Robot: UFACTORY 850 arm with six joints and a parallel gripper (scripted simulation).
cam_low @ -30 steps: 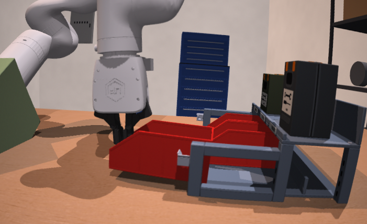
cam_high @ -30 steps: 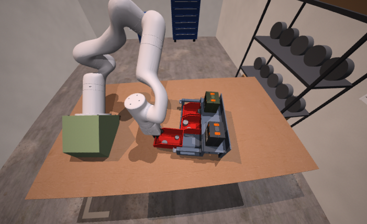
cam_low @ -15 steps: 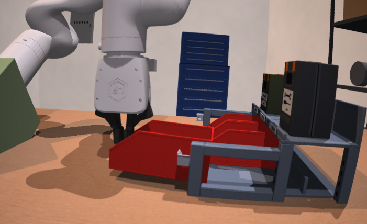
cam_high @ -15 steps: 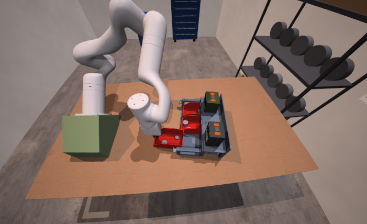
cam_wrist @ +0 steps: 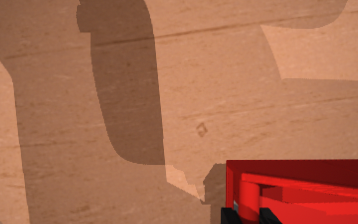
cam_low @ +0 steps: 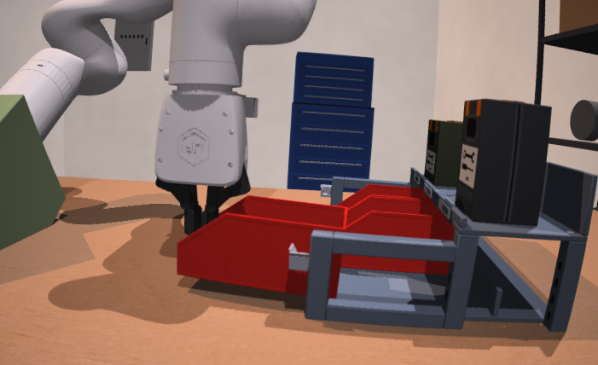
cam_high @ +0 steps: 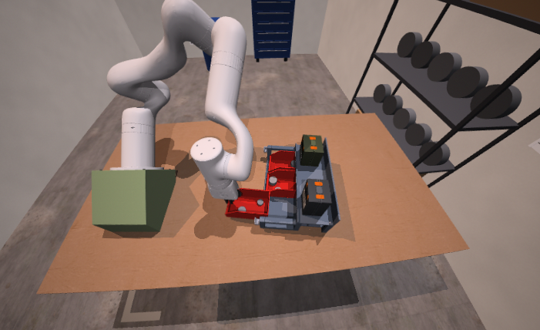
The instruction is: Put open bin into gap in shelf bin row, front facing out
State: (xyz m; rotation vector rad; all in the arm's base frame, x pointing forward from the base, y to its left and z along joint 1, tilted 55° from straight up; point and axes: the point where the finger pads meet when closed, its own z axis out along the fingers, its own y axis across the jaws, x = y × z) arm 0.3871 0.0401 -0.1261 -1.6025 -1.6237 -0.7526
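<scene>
My hand is 50 mm short of the grey disc, 40 mm to the left of it and 30 mm above it. Also, from my hand: grey shelf: 260 mm ahead, 90 mm to the left, 10 mm above.
</scene>
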